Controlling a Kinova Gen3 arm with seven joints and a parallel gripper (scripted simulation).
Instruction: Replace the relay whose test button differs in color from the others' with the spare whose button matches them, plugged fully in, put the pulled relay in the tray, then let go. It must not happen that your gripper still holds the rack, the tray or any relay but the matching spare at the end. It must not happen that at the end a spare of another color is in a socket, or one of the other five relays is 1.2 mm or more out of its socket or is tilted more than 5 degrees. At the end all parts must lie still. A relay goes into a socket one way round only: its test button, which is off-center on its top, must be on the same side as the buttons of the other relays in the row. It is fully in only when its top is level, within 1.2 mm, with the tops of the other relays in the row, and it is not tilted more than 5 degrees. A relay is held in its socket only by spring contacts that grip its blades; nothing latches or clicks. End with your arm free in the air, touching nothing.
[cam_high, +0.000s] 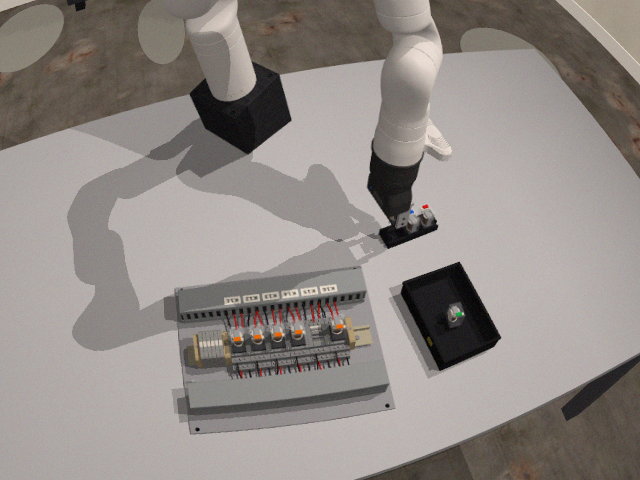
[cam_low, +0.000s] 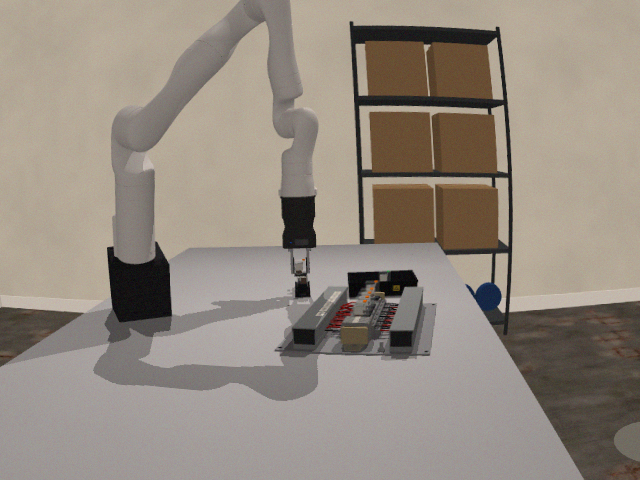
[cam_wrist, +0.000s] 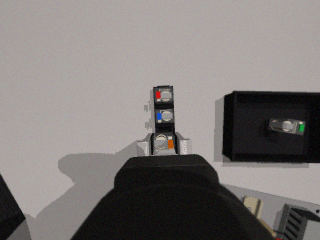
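Now: hand 10 mm past the blue-button relay, 40 mm to the right of it and 40 mm above it. Also, from my hand: red-button relay 10 mm behind, 70 mm to the left, 40 mm below; then spare holder 10 mm behind, 30 mm to the left, 60 mm below; then black tray 180 mm ahead, 60 mm to the left, 60 mm below.
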